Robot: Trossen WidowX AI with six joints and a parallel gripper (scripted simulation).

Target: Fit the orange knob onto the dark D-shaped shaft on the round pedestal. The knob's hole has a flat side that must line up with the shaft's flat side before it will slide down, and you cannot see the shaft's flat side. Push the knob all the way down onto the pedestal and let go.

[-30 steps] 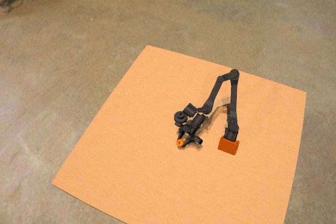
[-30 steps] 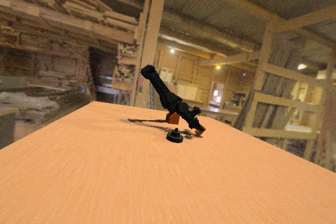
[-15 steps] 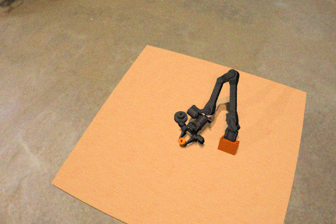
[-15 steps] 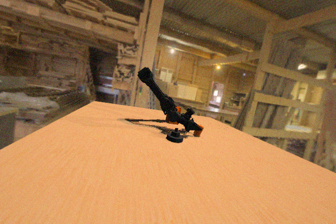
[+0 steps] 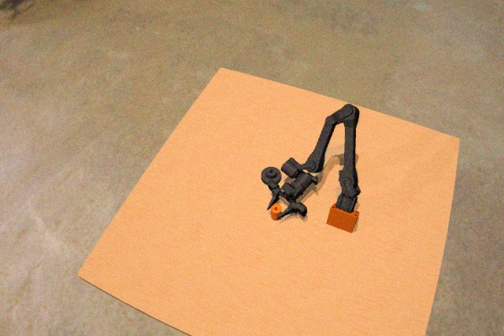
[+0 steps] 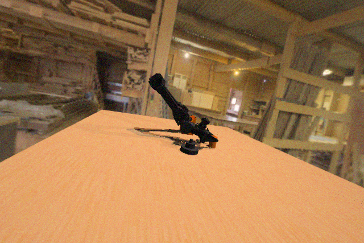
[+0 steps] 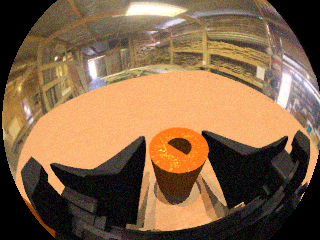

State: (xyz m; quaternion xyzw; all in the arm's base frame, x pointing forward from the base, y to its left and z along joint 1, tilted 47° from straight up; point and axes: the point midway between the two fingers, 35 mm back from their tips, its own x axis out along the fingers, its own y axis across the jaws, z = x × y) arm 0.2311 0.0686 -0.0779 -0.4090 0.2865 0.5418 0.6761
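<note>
Right now the orange knob is 2 cm to the right of my gripper tip and 2 cm below it. The rest, counted from my gripper tip: dark round pedestal (11 cm ahead, 17 cm to the right, 2 cm below).
</note>
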